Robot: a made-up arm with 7 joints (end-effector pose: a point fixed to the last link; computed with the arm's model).
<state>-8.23 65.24 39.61 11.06 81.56 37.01 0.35</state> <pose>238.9 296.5 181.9 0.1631 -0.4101 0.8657 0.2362</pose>
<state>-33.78 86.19 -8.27 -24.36 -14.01 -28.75 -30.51</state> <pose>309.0 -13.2 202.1 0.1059 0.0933 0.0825 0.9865</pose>
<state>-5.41 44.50 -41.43 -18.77 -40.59 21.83 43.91</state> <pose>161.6 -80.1 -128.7 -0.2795 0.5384 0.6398 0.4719</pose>
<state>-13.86 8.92 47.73 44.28 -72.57 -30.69 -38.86</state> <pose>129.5 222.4 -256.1 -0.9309 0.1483 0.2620 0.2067</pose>
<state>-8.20 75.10 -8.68 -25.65 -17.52 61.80 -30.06</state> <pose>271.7 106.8 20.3 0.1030 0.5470 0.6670 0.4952</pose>
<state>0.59 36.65 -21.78 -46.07 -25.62 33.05 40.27</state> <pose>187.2 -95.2 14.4 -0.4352 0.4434 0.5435 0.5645</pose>
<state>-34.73 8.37 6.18 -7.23 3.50 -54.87 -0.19</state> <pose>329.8 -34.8 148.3 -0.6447 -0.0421 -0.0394 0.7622</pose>
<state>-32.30 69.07 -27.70 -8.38 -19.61 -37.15 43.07</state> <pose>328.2 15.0 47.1 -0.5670 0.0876 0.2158 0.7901</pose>
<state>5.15 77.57 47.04 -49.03 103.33 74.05 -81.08</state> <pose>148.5 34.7 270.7 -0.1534 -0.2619 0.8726 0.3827</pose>
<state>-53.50 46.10 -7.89 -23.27 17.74 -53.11 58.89</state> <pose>267.2 -102.6 227.6 -0.6616 -0.2513 -0.2888 0.6447</pose>
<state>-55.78 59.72 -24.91 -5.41 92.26 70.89 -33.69</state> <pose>332.7 16.5 171.9 -0.0714 -0.3358 0.8388 0.4226</pose>
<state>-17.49 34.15 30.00 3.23 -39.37 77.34 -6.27</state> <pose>259.2 197.5 -18.4 -0.4012 0.6911 0.5848 0.1389</pose>
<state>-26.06 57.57 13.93 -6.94 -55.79 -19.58 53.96</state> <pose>330.4 137.2 179.4 -0.8832 0.0359 0.3054 0.3541</pose>
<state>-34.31 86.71 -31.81 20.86 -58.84 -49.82 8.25</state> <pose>347.0 242.0 106.1 -0.5040 0.1262 0.3425 0.7828</pose>
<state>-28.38 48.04 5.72 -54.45 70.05 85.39 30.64</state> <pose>179.2 -7.7 185.9 -0.5002 -0.5102 0.6651 0.2170</pose>
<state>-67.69 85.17 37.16 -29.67 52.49 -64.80 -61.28</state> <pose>121.1 -51.8 398.4 0.4989 -0.5747 0.4830 0.4331</pose>
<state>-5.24 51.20 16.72 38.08 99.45 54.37 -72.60</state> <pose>183.3 325.0 -45.5 -0.3573 -0.2708 -0.8883 0.0996</pose>
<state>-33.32 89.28 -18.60 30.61 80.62 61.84 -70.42</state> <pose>286.6 303.8 170.5 0.2583 -0.0078 0.9660 0.0025</pose>
